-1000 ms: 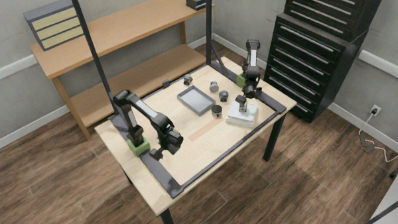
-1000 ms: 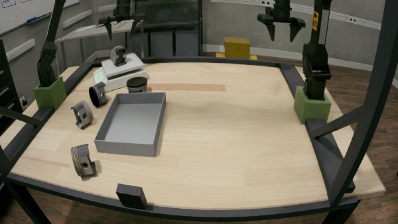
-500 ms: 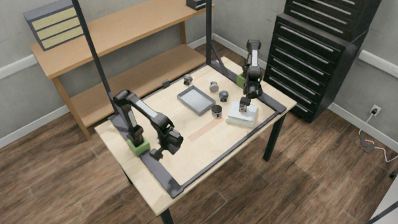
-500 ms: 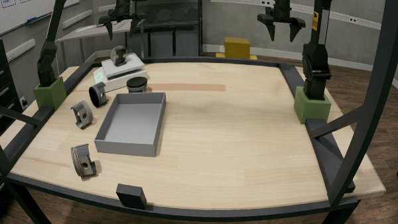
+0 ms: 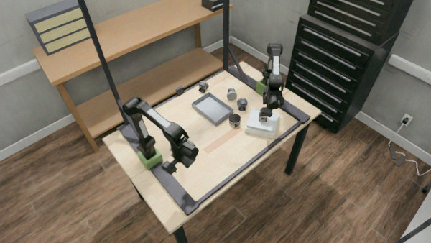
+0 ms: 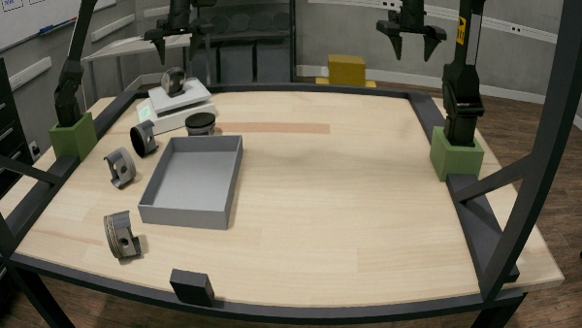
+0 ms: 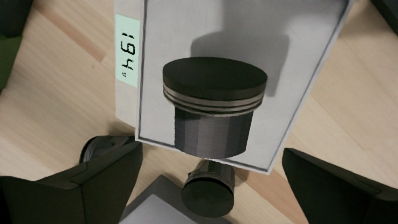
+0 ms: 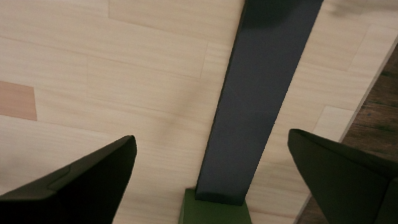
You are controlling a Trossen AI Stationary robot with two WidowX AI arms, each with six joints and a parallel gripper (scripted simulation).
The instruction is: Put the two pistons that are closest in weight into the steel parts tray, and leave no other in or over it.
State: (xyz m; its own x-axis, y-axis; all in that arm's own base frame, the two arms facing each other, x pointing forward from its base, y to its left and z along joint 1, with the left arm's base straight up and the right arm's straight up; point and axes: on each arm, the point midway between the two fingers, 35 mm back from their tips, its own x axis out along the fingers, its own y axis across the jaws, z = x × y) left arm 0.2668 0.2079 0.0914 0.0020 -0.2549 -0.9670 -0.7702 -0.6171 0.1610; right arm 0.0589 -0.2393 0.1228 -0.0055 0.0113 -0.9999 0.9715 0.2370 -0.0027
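The grey pan lies 130 mm below my left hand, 10 mm to the left of it and 10 mm behind it. Also, from my left hand: white scale: 150 mm below, 20 mm to the left, 10 mm behind; then steel parts tray: 320 mm behind, 170 mm below, 140 mm to the right.
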